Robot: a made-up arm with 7 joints. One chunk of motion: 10 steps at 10 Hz.
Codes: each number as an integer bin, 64 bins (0 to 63) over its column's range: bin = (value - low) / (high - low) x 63, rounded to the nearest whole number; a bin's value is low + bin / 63 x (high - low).
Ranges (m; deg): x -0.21..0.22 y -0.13..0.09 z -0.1..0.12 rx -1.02..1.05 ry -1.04..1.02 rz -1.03..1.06
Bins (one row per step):
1: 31 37 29 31 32 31
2: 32 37 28 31 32 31
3: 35 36 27 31 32 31
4: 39 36 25 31 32 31
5: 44 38 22 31 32 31
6: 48 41 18 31 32 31
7: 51 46 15 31 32 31
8: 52 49 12 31 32 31
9: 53 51 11 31 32 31
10: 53 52 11 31 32 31
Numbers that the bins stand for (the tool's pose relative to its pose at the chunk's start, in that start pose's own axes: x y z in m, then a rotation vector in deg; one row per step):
1: 0.0016 -0.0008 0.0013 0.00 0.01 0.00
2: 0.0084 -0.0008 -0.0022 0.00 0.01 0.00
3: 0.0289 -0.0043 -0.0057 0.00 0.01 0.00
4: 0.0562 -0.0043 -0.0127 0.00 0.01 0.00
5: 0.0903 0.0027 -0.0232 0.00 0.01 0.00
6: 0.1176 0.0132 -0.0371 0.00 0.01 0.00
7: 0.1381 0.0306 -0.0476 0.00 0.01 0.00
8: 0.1449 0.0411 -0.0581 0.00 0.01 0.00
9: 0.1517 0.0481 -0.0616 0.00 0.01 0.00
10: 0.1517 0.0516 -0.0616 0.00 0.01 0.00

